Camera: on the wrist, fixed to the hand. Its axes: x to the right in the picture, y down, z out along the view.
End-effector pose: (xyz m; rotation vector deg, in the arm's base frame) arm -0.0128 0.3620 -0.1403 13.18 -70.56 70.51
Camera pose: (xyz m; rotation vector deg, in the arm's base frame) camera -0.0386 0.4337 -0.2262 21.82 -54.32 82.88
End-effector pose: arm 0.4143 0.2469 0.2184 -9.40 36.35 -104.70
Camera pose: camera 0.4673 0.2724 0.1198 8.78 23.04 -108.37
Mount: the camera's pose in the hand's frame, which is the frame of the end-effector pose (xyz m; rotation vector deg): -0.0227 0.0881 -0.0701 18.46 5.85 1.67
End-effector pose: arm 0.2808 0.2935 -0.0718 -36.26 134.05 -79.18
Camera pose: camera 0.2469 0.3941 -0.1156 -25.24 121.51 -101.05
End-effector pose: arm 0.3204 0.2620 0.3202 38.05 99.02 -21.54
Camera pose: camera 0.3232 0.3661 0.3687 54.62 101.35 -35.36
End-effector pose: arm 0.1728 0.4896 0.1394 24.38 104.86 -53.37
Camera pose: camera 0.1967 0.6019 0.1382 40.56 100.98 -69.25
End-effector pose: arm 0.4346 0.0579 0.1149 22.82 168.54 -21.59
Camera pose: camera 0.4729 0.1533 0.1661 29.33 170.18 -49.03
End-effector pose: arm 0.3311 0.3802 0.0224 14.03 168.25 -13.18
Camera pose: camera 0.3568 0.4745 0.0828 20.23 170.75 -40.55
